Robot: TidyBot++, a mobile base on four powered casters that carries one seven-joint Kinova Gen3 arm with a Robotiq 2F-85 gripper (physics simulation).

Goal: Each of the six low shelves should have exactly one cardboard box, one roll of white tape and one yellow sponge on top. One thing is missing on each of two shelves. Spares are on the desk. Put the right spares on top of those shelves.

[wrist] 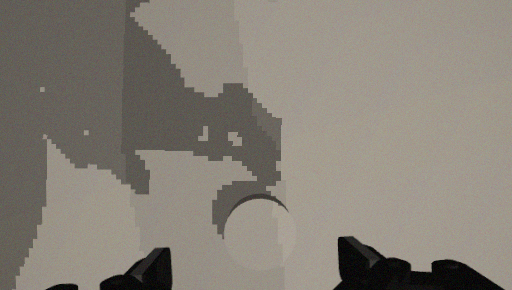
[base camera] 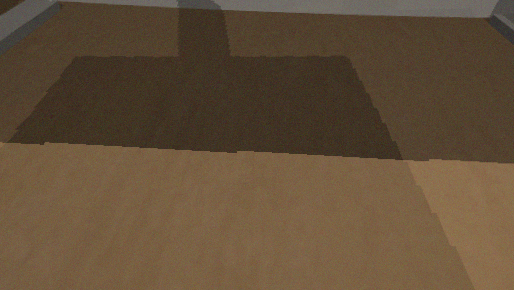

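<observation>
In the wrist view my gripper (wrist: 255, 261) is open, with its two black fingertips wide apart at the bottom edge. A pale round thing (wrist: 260, 232) shows between and slightly beyond the fingertips, over a pale grey surface (wrist: 400, 125). It is nearly the same colour as the surface and has a thin dark crescent along its upper edge; it looks like a roll of white tape seen from above. The fingers do not touch it in the picture. No cardboard box, yellow sponge or low shelf can be made out in either view.
In the base view a brown floor (base camera: 225, 225) runs to a pale wall (base camera: 350, 7) at the back, with grey edges at both far corners. A broad dark shadow lies across the floor. Jagged shadows cross the pale surface in the wrist view.
</observation>
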